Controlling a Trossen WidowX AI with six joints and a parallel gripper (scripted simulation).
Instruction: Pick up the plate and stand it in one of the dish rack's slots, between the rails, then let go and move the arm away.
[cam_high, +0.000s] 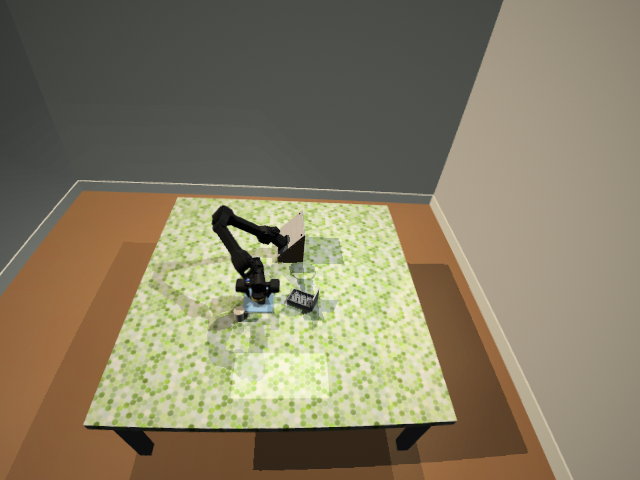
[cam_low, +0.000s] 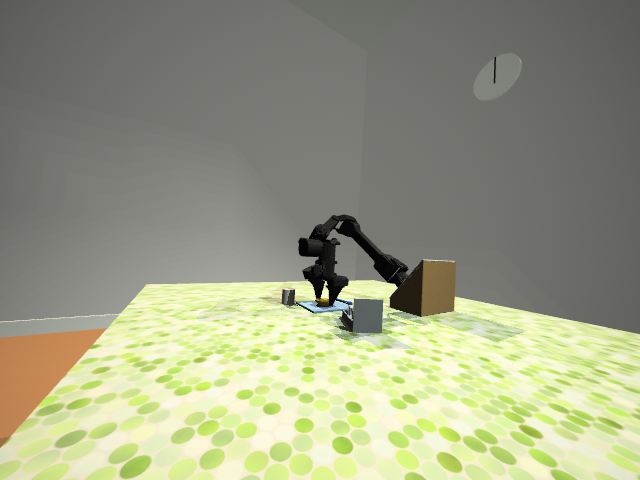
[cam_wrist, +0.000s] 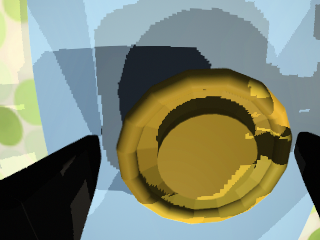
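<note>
Now: the light blue mat 10 mm below my gripper tip. The rest, counted from my gripper tip: yellow plate 10 mm above; cup 100 mm ahead, 80 mm to the right, 10 mm above; blue spoon 110 mm behind, 20 mm to the right, 10 mm below.
</note>
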